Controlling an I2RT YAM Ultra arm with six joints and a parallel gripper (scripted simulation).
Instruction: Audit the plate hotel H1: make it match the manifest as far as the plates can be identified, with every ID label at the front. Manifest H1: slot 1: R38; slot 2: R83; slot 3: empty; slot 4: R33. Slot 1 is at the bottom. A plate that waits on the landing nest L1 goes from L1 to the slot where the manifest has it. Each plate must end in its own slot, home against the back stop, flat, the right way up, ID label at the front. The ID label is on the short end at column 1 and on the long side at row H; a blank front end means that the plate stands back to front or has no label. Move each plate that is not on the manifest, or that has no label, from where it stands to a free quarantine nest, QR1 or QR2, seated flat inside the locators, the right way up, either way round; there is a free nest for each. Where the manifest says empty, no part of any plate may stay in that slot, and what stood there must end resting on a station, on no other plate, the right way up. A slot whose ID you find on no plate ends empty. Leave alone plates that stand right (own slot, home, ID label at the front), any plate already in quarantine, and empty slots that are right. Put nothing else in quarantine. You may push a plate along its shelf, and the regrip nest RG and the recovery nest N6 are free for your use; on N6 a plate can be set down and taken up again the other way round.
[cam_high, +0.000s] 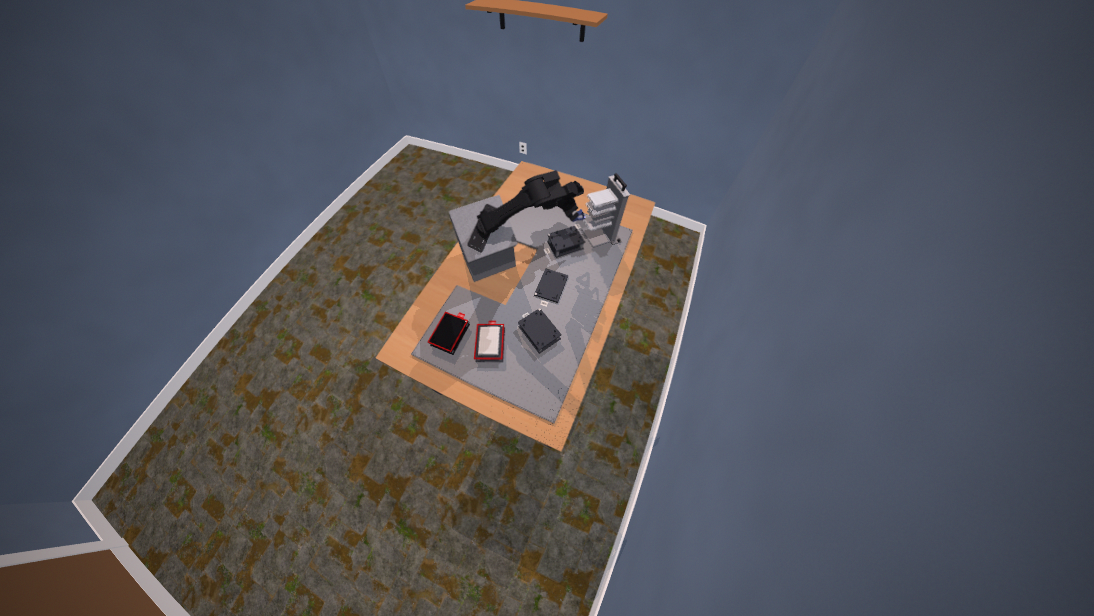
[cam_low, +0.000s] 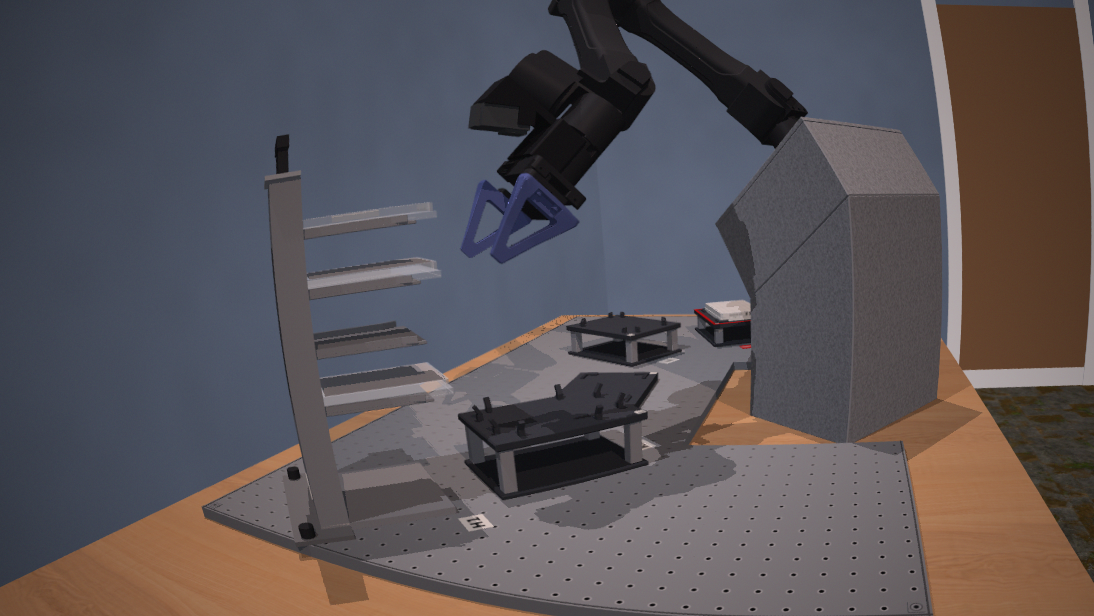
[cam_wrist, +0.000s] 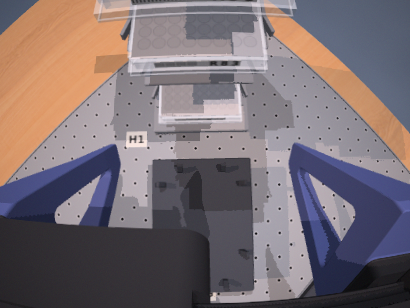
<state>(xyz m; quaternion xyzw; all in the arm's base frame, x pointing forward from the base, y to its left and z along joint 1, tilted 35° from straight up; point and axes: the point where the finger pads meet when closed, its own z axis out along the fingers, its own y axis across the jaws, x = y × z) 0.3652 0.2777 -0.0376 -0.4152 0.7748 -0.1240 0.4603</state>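
The regrip nest RG is 18 cm below my hand, 4 cm behind it and 3 cm to the right of it. Also, from my hand: plate hotel H1 (16 cm ahead, 12 cm to the left, 7 cm below); then flat nest N6 (30 cm to the right, 23 cm below, 6 cm behind); then H1 tag (23 cm below, 12 cm to the left).
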